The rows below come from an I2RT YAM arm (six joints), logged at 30 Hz.
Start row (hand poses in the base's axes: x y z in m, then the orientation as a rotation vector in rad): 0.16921, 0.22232, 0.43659, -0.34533, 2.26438, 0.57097
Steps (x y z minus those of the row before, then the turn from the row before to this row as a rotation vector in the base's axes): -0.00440, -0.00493, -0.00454, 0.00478, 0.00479, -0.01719; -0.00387, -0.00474, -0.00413, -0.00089, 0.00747, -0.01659; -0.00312, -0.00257, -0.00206, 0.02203, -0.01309, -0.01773; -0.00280, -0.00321, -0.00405, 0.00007, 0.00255, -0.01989; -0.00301, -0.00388, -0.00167, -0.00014, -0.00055, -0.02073; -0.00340, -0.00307, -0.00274, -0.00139, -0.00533, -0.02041; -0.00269, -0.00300, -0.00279, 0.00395, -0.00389, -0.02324; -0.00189, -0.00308, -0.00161, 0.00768, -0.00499, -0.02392; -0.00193, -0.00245, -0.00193, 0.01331, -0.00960, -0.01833; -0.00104, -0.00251, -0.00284, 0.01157, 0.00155, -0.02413
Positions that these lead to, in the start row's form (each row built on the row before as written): 0.16481, 0.21739, 0.43205, -0.32215, 2.26810, 0.56881; 0.16094, 0.21265, 0.42792, -0.30185, 2.27621, 0.56133; 0.15782, 0.21008, 0.42586, -0.27348, 2.25648, 0.57333; 0.15502, 0.20687, 0.42181, -0.25013, 2.25917, 0.56362; 0.15201, 0.20299, 0.42014, -0.22666, 2.25875, 0.55245; 0.14861, 0.19992, 0.41740, -0.20533, 2.25392, 0.53896; 0.14592, 0.19692, 0.41461, -0.17783, 2.24859, 0.53023; 0.14403, 0.19384, 0.41300, -0.14801, 2.24080, 0.52505; 0.14210, 0.19139, 0.41107, -0.12280, 2.22685, 0.52824; 0.14106, 0.18888, 0.40823, -0.08943, 2.22373, 0.52815
